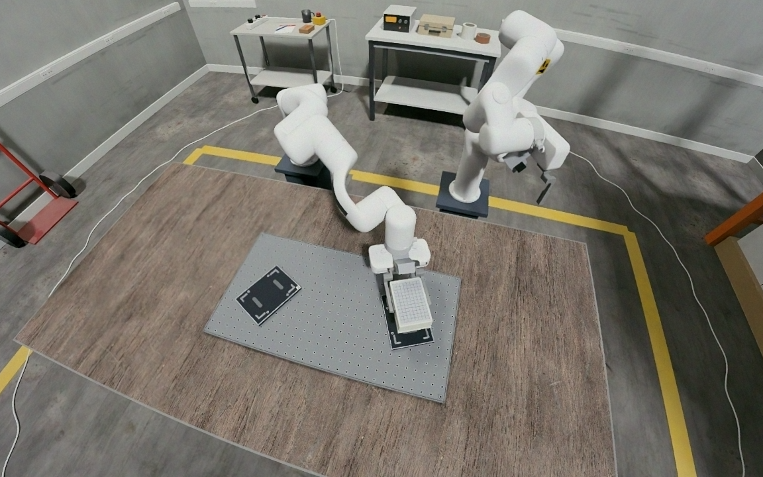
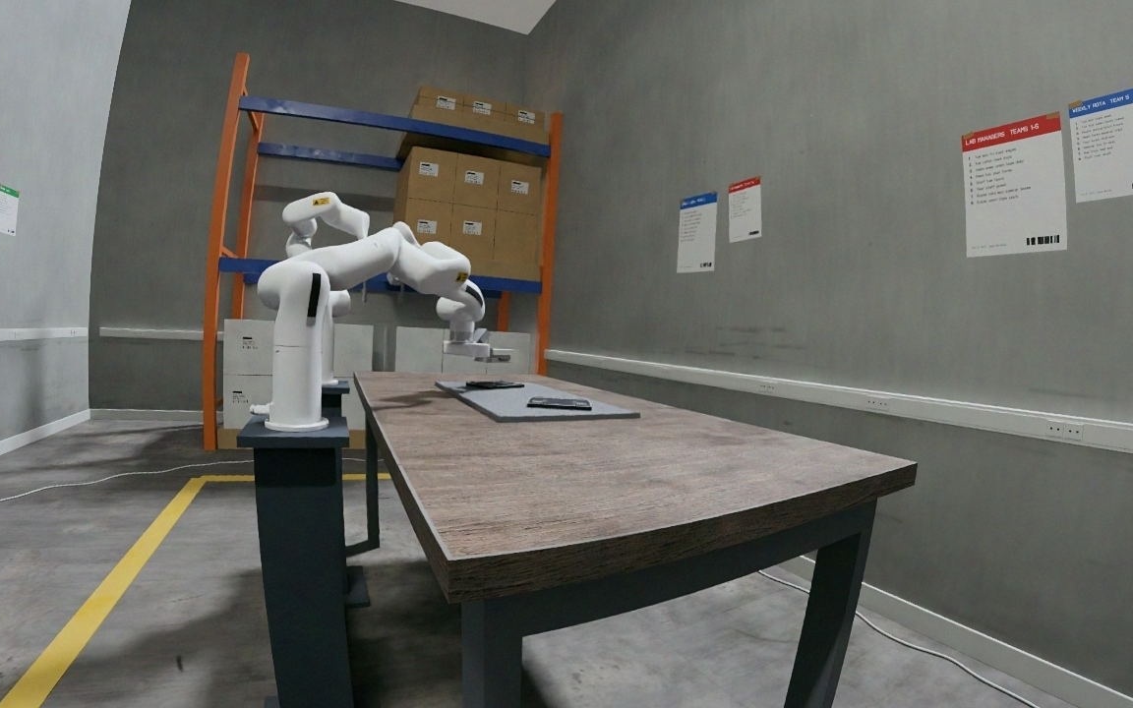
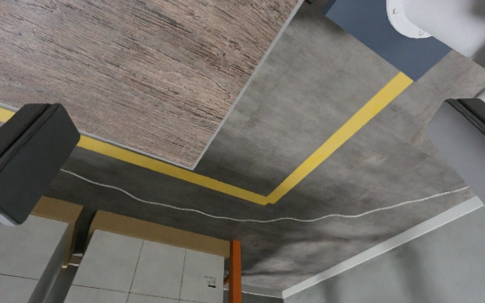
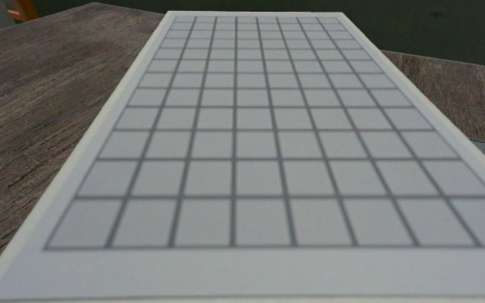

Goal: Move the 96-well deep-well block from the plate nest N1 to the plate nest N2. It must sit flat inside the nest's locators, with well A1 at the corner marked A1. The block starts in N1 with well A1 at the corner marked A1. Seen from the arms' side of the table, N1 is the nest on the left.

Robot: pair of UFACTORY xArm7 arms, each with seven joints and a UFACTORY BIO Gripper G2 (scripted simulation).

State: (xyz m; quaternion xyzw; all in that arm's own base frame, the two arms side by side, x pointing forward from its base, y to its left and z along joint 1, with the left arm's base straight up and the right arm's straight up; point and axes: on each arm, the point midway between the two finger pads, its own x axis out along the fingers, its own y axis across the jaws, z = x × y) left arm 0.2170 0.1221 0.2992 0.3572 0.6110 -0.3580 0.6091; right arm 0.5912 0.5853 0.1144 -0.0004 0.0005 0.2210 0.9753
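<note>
Now: right hand 41 cm to the left of the nest N2, 10 cm above it and 6 cm short of it. Round my right hand: white deep-well block: 1 cm ahead; then white mark: 33 cm to the right, 9 cm below, 1 cm ahead; then nest N1: 10 cm below, 1 cm ahead.
</note>
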